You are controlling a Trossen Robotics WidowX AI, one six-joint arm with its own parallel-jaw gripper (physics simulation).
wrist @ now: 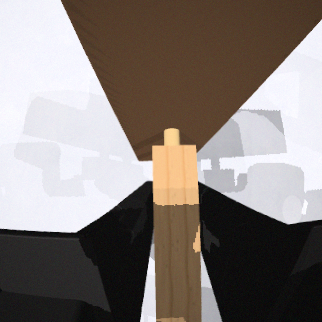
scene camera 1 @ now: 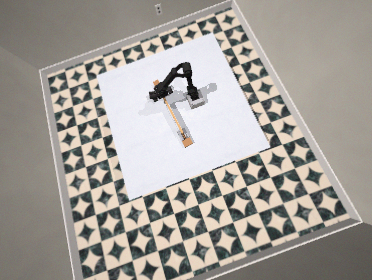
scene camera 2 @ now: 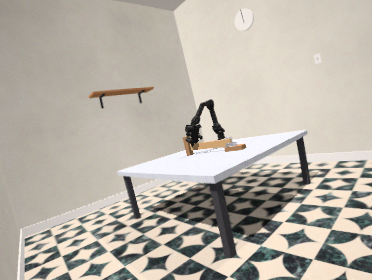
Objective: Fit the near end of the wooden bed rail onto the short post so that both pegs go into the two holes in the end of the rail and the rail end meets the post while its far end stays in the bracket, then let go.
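Seen in the pictures: gripper, between the fingertips: (wrist: 170, 187) (scene camera 2: 192, 146); arm's base, origin of its link: (scene camera 1: 194, 96) (scene camera 2: 221, 138).
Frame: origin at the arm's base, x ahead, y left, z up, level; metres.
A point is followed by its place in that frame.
Note:
The wooden bed rail (scene camera 1: 175, 117) {x 0.225, y 0.132, z 0.018 m} (scene camera 2: 212, 145) {x 0.247, y 0.103, z -0.018 m} (wrist: 175, 170) {x 0.273, y -0.140, z 0.022 m} runs from the short post (scene camera 1: 156, 82) {x 0.277, y -0.193, z 0.100 m} (scene camera 2: 188, 149) {x 0.301, y -0.168, z -0.022 m} (wrist: 185, 65) {x 0.276, y -0.163, z 0.054 m} toward the bracket (scene camera 1: 183, 134) (scene camera 2: 231, 144) on the far block (scene camera 1: 188, 143) {x 0.195, y 0.376, z -0.044 m} (scene camera 2: 236, 148) {x 0.241, y 0.351, z -0.063 m}. My gripper (scene camera 1: 164, 95) {x 0.272, y -0.134, z -0.006 m} (scene camera 2: 193, 144) {x 0.272, y -0.134, z -0.006 m} (wrist: 170, 187) {x 0.272, y -0.134, z -0.006 m} is shut on the rail near its post end. In the wrist view the rail end points at the post, and a short length of one peg (wrist: 171, 136) {x 0.275, y -0.159, z 0.008 m} shows between them, in line with the rail's width. The second peg and both holes are hidden. How the far end sits inside the bracket is too small to tell.
The arm's base (scene camera 1: 196, 100) {x -0.002, y 0.041, z 0.001 m} stands on the white table (scene camera 1: 145, 165) {x 0.623, y 0.426, z -0.079 m} (scene camera 2: 175, 167) {x 0.699, y 0.143, z -0.080 m} beside the rail. The arm arches over to the post end. Shadows fall across the table around the rail. A wall shelf (scene camera 2: 121, 92) hangs beyond the table.

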